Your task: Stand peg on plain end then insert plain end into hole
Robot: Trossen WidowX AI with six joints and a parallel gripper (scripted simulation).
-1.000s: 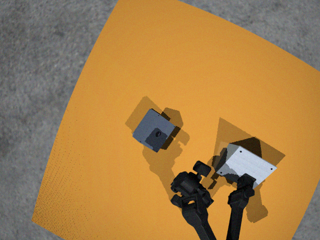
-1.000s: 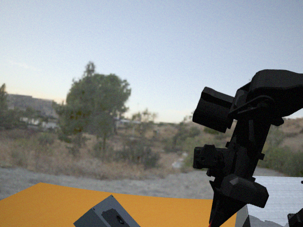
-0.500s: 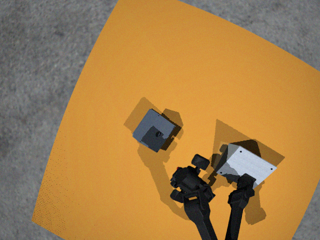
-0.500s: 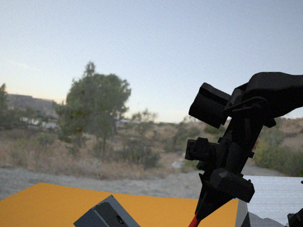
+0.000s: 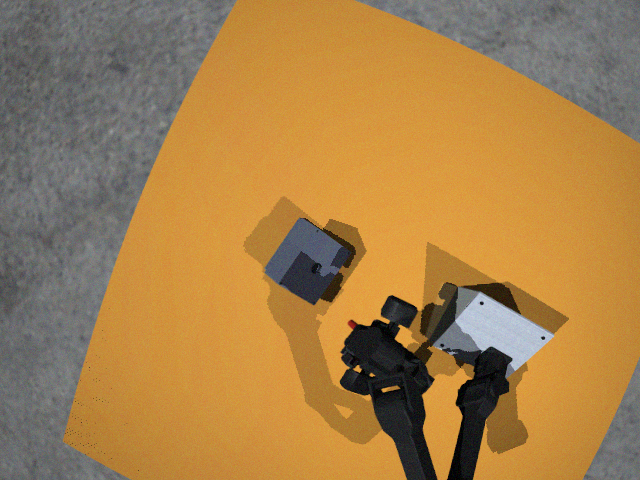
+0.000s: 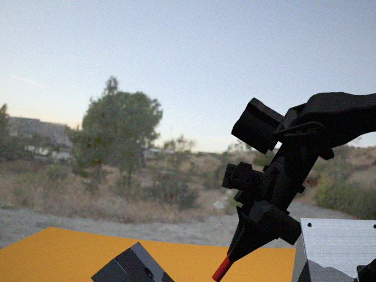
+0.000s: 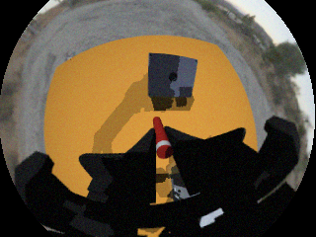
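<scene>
Right now my gripper tip is 150 mm short of the grey sloped panel, 80 mm above it and 60 mm to the left of it. Round my gripper tip: red peg 10 mm behind, 10 mm above.
</scene>
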